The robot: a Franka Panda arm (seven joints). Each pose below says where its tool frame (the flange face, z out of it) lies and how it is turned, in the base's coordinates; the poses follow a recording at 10 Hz.
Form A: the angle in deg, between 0 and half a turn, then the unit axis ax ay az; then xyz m.
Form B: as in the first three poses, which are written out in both.
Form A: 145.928 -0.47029 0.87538 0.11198 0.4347 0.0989 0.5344
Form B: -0.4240 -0.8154 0.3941 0.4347; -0.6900 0.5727 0.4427 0.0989; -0.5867 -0.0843 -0.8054 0.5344; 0 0 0 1
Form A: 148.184 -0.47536 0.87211 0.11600 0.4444 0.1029 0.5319
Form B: -0.4318 -0.8280 0.3578 0.4444; -0.7057 0.5571 0.4377 0.1029; -0.5618 -0.0635 -0.8249 0.5319; 0 0 0 1
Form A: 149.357 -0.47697 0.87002 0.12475 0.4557 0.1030 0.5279
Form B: -0.4371 -0.8356 0.3327 0.4557; -0.7084 0.5478 0.4450 0.1030; -0.5541 -0.0412 -0.8314 0.5279; 0 0 0 1
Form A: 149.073 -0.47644 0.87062 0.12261 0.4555 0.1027 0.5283
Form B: -0.4361 -0.8336 0.3389 0.4555; -0.7076 0.5504 0.4432 0.1027; -0.5560 -0.0465 -0.8299 0.5283; 0 0 0 1
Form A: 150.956 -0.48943 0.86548 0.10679 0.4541 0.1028 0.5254
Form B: -0.4253 -0.8458 0.3222 0.4541; -0.7421 0.5297 0.4108 0.1028; -0.5181 -0.0644 -0.8529 0.5254; 0 0 0 1
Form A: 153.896 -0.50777 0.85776 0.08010 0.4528 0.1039 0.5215
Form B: -0.4086 -0.8619 0.3002 0.4528; -0.7914 0.4985 0.3538 0.1039; -0.4546 -0.0930 -0.8858 0.5215; 0 0 0 1
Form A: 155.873 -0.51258 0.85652 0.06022 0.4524 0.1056 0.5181
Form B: -0.4101 -0.8643 0.2911 0.4524; -0.8151 0.4905 0.3082 0.1056; -0.4092 -0.1109 -0.9057 0.5181; 0 0 0 1
